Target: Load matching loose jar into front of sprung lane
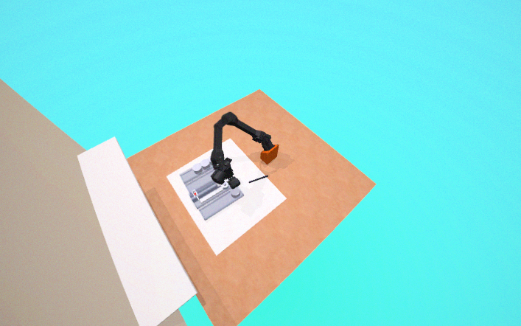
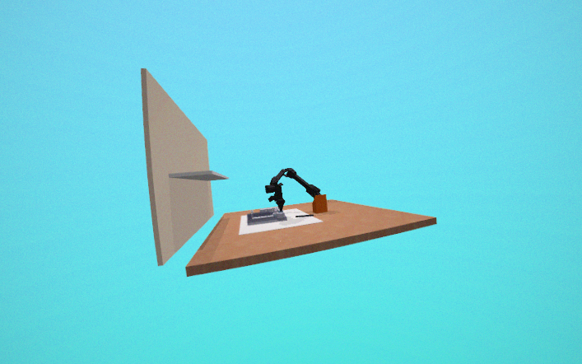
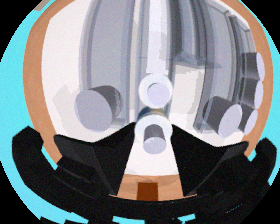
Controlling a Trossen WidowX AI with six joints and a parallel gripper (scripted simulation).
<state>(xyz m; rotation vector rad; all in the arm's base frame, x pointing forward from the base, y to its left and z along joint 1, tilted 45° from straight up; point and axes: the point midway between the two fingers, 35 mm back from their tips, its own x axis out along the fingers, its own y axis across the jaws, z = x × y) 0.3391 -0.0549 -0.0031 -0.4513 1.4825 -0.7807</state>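
Now: gripper tip 14 cm short of the grey lane rack, 5 cm to the left of it and 3 cm above it. Also, from my gripper tip: thin black rod (15 cm behind, 11 cm to the left, 5 cm below); then red mark (21 cm ahead, 8 cm to the right, 2 cm above); then shelf (50 cm ahead, 31 cm above, 8 cm to the right).
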